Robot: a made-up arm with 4 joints. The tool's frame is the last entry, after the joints.
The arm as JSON. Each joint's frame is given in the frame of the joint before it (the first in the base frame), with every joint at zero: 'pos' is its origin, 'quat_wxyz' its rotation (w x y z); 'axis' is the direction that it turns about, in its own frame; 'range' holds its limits. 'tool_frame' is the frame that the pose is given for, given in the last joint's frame.
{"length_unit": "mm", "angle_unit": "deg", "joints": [
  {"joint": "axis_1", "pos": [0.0, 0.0, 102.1], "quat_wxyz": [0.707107, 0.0, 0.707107, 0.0], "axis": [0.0, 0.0, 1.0], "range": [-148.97, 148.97]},
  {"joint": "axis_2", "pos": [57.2, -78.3, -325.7], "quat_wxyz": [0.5, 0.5, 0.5, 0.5], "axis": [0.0, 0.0, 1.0], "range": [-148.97, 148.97]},
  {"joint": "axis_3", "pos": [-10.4, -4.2, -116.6], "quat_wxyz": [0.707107, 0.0, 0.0, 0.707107], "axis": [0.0, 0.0, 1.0], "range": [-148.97, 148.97]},
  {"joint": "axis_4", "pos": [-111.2, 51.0, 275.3], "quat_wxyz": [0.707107, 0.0, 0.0, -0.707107], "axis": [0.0, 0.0, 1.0], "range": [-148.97, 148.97]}
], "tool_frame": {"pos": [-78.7, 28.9, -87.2], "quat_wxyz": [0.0, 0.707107, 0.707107, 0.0]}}
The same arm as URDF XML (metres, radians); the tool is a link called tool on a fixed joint. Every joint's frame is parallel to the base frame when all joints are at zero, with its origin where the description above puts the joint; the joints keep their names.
<robot name="arm">
<joint name="axis_1" type="revolute"><parent link="base"/><child link="link1"/><origin xyz="0 0 0.1021"/><axis xyz="1 0 0"/><limit lower="-2.6" upper="2.6"/></joint>
<joint name="axis_2" type="revolute"><parent link="link1"/><child link="link2"/><origin xyz="-0.3257 -0.0783 -0.0572"/><axis xyz="0 0 -1"/><limit lower="-2.6" upper="2.6"/></joint>
<joint name="axis_3" type="revolute"><parent link="link2"/><child link="link3"/><origin xyz="-0.0042 -0.0104 0.1166"/><axis xyz="0 0 -1"/><limit lower="-2.6" upper="2.6"/></joint>
<joint name="axis_4" type="revolute"><parent link="link3"/><child link="link4"/><origin xyz="-0.1112 -0.051 -0.2753"/><axis xyz="0 0 -1"/><limit lower="-2.6" upper="2.6"/></joint>
<joint name="tool_joint" type="fixed"><parent link="link4"/><child link="tool"/><origin xyz="0.0289 -0.0787 0.0872"/></joint>
<link name="base"/>
<link name="link1"/>
<link name="link2"/>
<link name="link3"/>
<link name="link4"/>
<link name="tool"/>
</robot>

